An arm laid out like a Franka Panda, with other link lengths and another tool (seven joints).
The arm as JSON. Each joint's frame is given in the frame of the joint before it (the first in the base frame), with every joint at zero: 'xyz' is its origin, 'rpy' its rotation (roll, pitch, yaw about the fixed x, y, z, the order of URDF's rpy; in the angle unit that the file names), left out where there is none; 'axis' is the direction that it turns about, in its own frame. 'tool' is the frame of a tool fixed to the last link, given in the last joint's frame.
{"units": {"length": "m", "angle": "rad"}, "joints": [
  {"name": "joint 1", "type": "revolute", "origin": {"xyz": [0.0, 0.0, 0.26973], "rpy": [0.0, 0.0, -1.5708]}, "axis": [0.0, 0.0, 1.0]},
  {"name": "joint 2", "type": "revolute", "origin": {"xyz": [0.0, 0.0, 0.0], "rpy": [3.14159, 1.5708, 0.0]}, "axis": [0.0, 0.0, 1.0]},
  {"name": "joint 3", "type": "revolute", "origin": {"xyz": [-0.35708, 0.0, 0.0], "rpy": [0.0, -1.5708, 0.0]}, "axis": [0.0, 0.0, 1.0]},
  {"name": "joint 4", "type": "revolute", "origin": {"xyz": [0.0, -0.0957, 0.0], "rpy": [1.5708, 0.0, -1.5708]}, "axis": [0.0, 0.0, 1.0]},
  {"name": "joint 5", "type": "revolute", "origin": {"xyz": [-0.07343, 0.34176, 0.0], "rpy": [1.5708, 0.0, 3.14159]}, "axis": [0.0, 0.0, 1.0]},
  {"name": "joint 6", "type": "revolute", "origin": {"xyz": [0.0, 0.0, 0.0], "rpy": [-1.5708, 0.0, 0.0]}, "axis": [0.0, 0.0, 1.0]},
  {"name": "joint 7", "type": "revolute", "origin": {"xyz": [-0.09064, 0.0, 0.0], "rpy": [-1.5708, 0.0, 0.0]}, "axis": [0.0, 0.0, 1.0]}
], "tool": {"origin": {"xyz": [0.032, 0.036, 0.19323], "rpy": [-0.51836, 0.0, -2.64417]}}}
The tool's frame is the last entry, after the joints.
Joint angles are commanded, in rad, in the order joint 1, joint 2, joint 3, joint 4, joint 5, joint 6, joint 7. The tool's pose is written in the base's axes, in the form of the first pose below.
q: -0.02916 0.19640 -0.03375 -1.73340 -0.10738 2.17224 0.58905
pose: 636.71, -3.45, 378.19, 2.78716, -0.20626, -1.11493
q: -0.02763 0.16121 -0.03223 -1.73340 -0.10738 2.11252 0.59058
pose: 622.60, -2.00, 392.90, 2.76564, -0.19473, -1.11548
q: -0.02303 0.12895 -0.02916 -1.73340 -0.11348 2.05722 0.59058
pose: 608.78, 1.42, 405.89, 2.74238, -0.18896, -1.10761
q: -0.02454 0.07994 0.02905 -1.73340 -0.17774 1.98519 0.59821
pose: 587.98, 23.99, 425.34, 2.69443, -0.22805, -1.04190
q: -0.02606 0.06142 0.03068 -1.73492 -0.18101 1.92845 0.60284
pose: 574.90, 22.09, 429.09, 2.65790, -0.21361, -1.04727
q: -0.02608 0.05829 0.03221 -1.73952 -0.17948 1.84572 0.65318
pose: 560.65, 21.41, 420.65, 2.59251, -0.17587, -1.09718
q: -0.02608 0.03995 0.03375 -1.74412 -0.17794 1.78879 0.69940
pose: 548.29, 21.40, 423.65, 2.56104, -0.16101, -1.14600
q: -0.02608 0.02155 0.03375 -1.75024 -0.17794 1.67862 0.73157
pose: 524.16, 19.04, 422.02, 2.47432, -0.13136, -1.18402
